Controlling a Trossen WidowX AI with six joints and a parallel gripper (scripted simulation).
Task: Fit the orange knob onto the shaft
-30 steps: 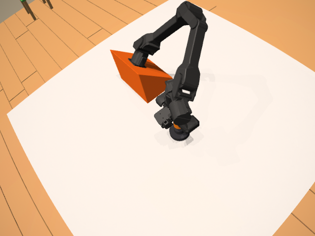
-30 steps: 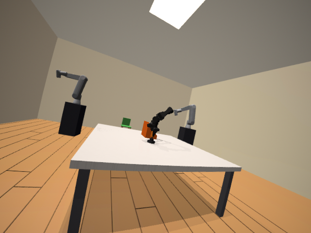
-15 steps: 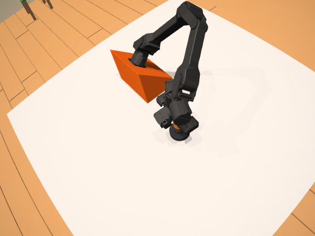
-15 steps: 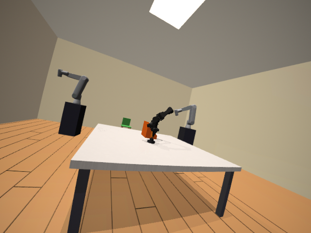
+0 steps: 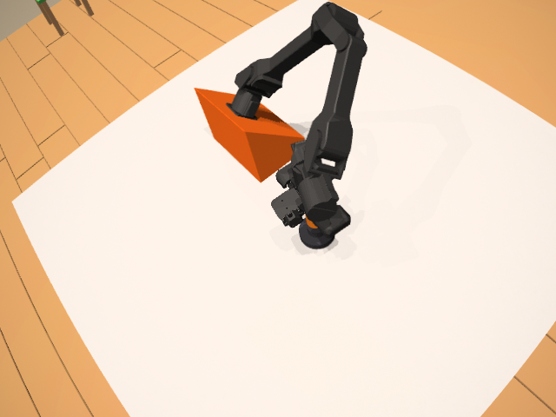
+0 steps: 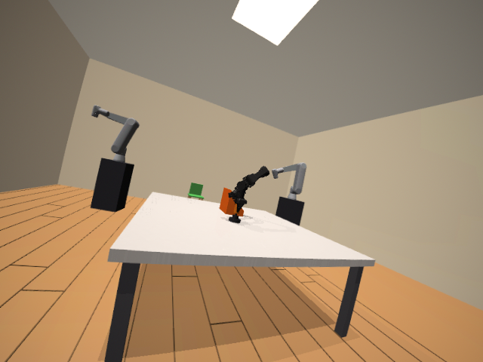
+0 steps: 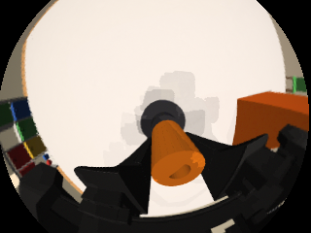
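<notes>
The orange knob is 2 cm above my gripper tip. The rest, counted from my gripper tip: round pedestal 4 cm below.
</notes>
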